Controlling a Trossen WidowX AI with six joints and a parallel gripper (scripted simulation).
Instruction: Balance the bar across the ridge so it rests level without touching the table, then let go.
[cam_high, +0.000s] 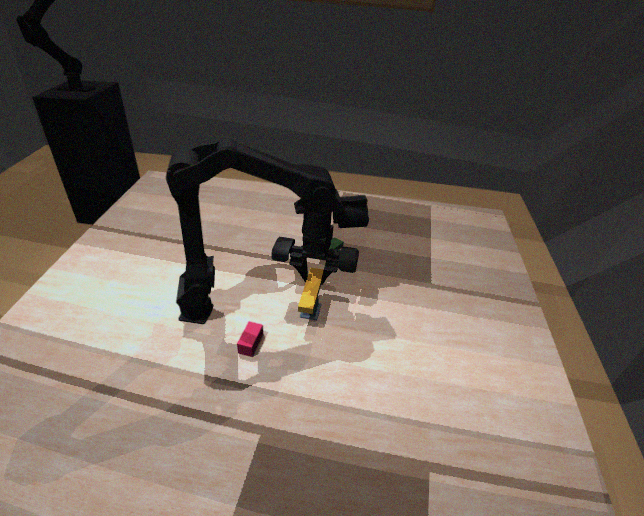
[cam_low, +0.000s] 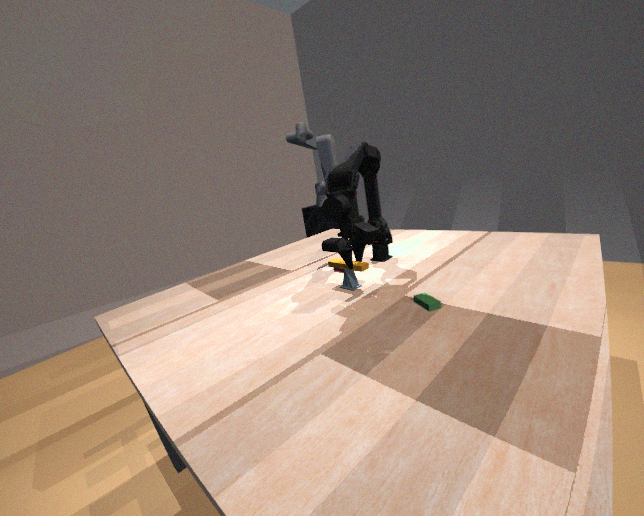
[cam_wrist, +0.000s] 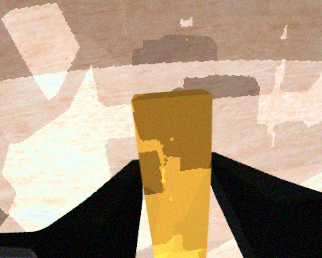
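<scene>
Right now my gripper tip is 3 cm to the left of the bar. The rest, counted from my gripper tip: green block: 2 cm ahead, 22 cm to the left, 6 cm below; magenta block: 11 cm behind, 15 cm to the right, 5 cm below.
</scene>
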